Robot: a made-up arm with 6 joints. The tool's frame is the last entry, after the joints.
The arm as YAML. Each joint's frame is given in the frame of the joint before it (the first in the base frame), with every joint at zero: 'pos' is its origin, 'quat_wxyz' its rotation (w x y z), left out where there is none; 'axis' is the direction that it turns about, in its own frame. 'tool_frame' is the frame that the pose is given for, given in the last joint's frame.
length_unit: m
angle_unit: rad
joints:
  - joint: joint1
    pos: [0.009, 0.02, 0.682]
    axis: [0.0, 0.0, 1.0]
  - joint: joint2
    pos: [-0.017, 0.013, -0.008]
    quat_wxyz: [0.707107, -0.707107, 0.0, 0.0]
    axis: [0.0, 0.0, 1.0]
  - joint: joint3
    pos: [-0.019, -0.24, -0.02]
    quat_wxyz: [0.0, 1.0, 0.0, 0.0]
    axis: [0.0, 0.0, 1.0]
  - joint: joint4
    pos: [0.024, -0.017, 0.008]
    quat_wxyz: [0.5, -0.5, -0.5, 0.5]
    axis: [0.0, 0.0, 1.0]
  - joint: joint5
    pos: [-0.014, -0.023, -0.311]
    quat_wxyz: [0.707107, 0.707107, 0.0, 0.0]
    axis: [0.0, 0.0, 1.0]
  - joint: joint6
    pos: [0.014, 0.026, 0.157]
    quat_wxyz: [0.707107, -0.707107, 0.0, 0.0]
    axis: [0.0, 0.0, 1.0]
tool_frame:
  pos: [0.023, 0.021, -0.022]
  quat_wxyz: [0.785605, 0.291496, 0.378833, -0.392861]
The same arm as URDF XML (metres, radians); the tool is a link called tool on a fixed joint. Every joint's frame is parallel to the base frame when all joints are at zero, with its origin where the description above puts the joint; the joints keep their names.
<robot name="arm">
  <joint name="joint1" type="continuous">
    <parent link="base_link"/>
    <child link="link1"/>
    <origin xyz="0.009 0.02 0.682"/>
    <axis xyz="0 0 1"/>
  </joint>
  <joint name="joint2" type="continuous">
    <parent link="link1"/>
    <child link="link2"/>
    <origin xyz="-0.017 0.013 -0.008"/>
    <axis xyz="0 1 0"/>
  </joint>
  <joint name="joint3" type="continuous">
    <parent link="link2"/>
    <child link="link3"/>
    <origin xyz="-0.019 -0.02 0.24"/>
    <axis xyz="0 -1 0"/>
  </joint>
  <joint name="joint4" type="continuous">
    <parent link="link3"/>
    <child link="link4"/>
    <origin xyz="0.024 -0.008 -0.017"/>
    <axis xyz="-1 0 0"/>
  </joint>
  <joint name="joint5" type="continuous">
    <parent link="link4"/>
    <child link="link5"/>
    <origin xyz="0.311 -0.023 -0.014"/>
    <axis xyz="0 -1 0"/>
  </joint>
  <joint name="joint6" type="continuous">
    <parent link="link5"/>
    <child link="link6"/>
    <origin xyz="-0.026 -0.157 0.014"/>
    <axis xyz="-1 0 0"/>
  </joint>
  <joint name="tool_fixed" type="fixed">
    <parent link="link6"/>
    <child link="tool"/>
    <origin xyz="0.022 0.021 0.023" rpy="1.1589 -0.4162 -0.4483"/>
  </joint>
  <link name="base_link"/>
  <link name="link1"/>
  <link name="link2"/>
  <link name="link3"/>
  <link name="link4"/>
  <link name="link5"/>
  <link name="link6"/>
  <link name="tool"/>
</robot>

